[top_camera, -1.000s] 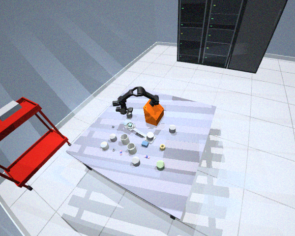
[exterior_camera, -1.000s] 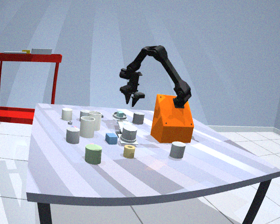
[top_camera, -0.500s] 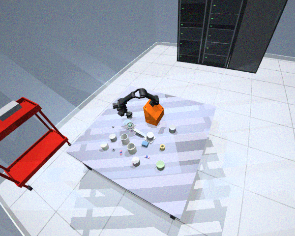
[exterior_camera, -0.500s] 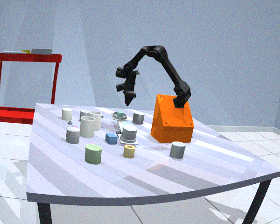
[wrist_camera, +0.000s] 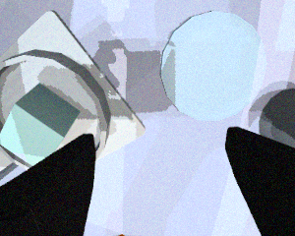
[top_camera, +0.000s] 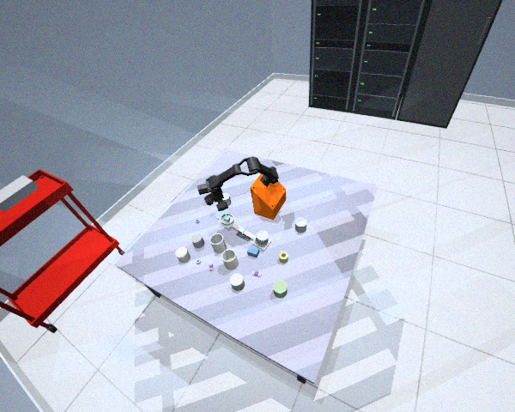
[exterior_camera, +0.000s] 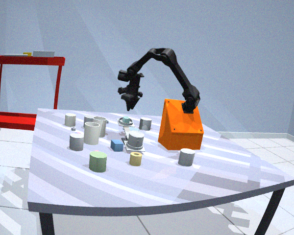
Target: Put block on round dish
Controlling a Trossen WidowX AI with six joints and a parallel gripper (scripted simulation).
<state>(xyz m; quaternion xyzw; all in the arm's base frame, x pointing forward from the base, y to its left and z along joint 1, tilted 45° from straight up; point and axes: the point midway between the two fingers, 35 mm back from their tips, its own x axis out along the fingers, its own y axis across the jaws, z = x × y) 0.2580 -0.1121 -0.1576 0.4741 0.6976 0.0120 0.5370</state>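
My gripper tip is 5 cm to the right of the teal block, 4 cm above it and 3 cm short of it. The rest, counted from my gripper tip: small balance: 18 cm to the left, 11 cm below, 5 cm ahead; then yellow ring: 47 cm to the left, 12 cm ahead, 11 cm below; then pale round dish: 13 cm below, 5 cm to the right, 4 cm behind.
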